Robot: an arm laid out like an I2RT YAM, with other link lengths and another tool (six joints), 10 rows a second.
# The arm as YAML. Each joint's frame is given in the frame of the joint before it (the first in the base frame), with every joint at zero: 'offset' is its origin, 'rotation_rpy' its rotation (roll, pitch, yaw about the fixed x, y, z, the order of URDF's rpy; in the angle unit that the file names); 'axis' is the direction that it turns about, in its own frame. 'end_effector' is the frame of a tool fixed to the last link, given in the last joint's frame.
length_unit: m
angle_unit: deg
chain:
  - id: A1
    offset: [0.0, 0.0, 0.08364]
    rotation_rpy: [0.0, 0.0, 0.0]
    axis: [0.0, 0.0, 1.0]
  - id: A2
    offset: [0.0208, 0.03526, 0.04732]
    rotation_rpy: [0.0, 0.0, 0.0]
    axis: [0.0, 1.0, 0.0]
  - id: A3
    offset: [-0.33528, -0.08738, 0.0]
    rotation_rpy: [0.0, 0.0, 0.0]
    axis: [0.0, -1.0, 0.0]
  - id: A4
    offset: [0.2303, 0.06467, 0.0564]
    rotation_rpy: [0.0, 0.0, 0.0]
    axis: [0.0, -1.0, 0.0]
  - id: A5
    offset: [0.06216, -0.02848, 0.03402]
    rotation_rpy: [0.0, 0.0, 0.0]
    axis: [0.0, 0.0, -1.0]
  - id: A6
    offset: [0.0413, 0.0, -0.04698]
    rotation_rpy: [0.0, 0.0, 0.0]
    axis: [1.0, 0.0, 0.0]
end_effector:
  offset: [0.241, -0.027, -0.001]
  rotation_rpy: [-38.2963, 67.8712, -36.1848]
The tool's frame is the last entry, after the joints.
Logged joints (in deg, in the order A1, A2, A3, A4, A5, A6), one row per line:
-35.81 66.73 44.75 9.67 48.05 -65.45
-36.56 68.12 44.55 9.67 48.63 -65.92
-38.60 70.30 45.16 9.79 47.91 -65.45
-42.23 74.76 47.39 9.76 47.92 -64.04
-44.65 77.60 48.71 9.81 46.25 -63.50
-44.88 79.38 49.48 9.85 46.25 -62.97
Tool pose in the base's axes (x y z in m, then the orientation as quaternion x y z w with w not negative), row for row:
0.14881 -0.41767 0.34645 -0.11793 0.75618 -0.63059 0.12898
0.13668 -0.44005 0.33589 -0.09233 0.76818 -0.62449 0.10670
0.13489 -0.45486 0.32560 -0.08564 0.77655 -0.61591 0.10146
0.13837 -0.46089 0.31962 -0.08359 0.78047 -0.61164 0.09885
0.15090 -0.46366 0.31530 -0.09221 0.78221 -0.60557 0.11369
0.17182 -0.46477 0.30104 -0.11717 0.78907 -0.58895 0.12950
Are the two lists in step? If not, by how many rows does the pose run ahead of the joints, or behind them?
The pose runs 2 rows ahead of the joints: the pose in row i belongs to the joints in row i + 2.
